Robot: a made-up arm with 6 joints.
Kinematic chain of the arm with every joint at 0, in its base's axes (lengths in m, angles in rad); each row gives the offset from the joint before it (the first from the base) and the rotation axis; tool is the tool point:
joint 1: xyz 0 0 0.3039 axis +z
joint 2: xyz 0 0 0 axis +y
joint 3: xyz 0 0 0.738 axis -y
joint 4: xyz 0 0 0 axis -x
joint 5: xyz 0.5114 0 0 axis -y
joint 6: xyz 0 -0.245 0 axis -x
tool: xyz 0 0 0
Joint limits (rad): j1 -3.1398..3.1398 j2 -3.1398..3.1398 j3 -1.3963..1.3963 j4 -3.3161..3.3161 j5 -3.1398..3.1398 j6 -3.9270..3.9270
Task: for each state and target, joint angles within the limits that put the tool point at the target. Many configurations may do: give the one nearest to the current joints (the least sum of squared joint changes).
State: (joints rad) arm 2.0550 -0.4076 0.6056 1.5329 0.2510 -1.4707
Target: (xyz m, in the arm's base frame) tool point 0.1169 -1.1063 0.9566
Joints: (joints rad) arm 1.6858 -1.1739 0.8162 1.6148 0.2510 -1.4707
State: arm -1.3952 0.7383 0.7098 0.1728 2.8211 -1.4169
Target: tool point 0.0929 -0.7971 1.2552
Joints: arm -1.1614 0.4886 0.9540 0.3262 2.8211 -1.4169
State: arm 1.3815 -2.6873 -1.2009 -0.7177 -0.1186 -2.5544
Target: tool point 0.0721 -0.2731 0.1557
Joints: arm 1.1323 -2.7471 -0.9895 -0.7381 -0.1186 -2.5544
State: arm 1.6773 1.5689 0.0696 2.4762 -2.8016 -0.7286
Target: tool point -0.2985 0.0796 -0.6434
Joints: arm 2.1123 2.3502 -0.0624 2.6395 -2.8016 -0.7286
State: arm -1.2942 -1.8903 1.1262 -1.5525 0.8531 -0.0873
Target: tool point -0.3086 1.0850 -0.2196
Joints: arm -1.2978 -2.2741 1.3957 -1.5517 0.8531 -0.0873
